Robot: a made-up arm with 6 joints. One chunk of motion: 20 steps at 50 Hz.
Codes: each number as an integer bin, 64 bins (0 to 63) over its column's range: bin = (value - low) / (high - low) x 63, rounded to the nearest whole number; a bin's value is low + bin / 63 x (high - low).
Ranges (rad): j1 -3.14..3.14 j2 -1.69..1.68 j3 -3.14..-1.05 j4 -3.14..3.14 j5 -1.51..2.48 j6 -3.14..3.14
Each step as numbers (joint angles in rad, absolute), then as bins.
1 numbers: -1.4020 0.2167 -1.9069 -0.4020 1.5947 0.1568
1 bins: 17 36 37 27 49 33
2 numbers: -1.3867 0.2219 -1.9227 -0.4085 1.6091 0.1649
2 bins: 18 36 37 27 49 33
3 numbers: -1.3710 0.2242 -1.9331 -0.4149 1.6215 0.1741
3 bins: 18 36 36 27 49 33
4 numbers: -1.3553 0.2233 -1.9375 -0.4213 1.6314 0.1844
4 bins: 18 36 36 27 50 33
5 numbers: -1.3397 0.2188 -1.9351 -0.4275 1.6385 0.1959
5 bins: 18 36 36 27 50 33
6 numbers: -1.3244 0.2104 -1.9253 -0.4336 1.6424 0.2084
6 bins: 18 36 37 27 50 34
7 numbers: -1.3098 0.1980 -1.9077 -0.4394 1.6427 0.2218
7 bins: 18 35 37 27 50 34
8 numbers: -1.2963 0.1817 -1.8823 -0.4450 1.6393 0.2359
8 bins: 18 35 38 27 50 34
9 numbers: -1.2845 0.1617 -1.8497 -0.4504 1.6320 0.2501
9 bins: 19 35 39 27 50 34
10 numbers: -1.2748 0.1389 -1.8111 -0.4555 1.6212 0.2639
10 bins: 19 34 40 27 49 34
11 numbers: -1.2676 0.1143 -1.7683 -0.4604 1.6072 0.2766
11 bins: 19 34 41 27 49 34
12 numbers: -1.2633 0.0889 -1.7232 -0.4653 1.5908 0.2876
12 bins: 19 33 43 27 49 34
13 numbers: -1.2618 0.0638 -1.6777 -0.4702 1.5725 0.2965
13 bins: 19 33 44 27 49 34
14 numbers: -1.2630 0.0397 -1.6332 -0.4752 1.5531 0.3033
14 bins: 19 32 45 27 48 35
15 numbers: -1.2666 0.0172 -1.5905 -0.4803 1.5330 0.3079
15 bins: 19 32 47 27 48 35
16 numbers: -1.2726 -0.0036 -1.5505 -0.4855 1.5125 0.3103
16 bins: 19 32 48 27 48 35
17 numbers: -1.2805 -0.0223 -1.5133 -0.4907 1.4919 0.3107
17 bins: 19 31 49 27 47 35
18 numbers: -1.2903 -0.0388 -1.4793 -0.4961 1.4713 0.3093
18 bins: 19 31 50 27 47 35
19 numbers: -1.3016 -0.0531 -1.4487 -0.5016 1.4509 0.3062
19 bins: 18 31 51 26 47 35
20 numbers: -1.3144 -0.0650 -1.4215 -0.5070 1.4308 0.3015
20 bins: 18 30 52 26 46 35
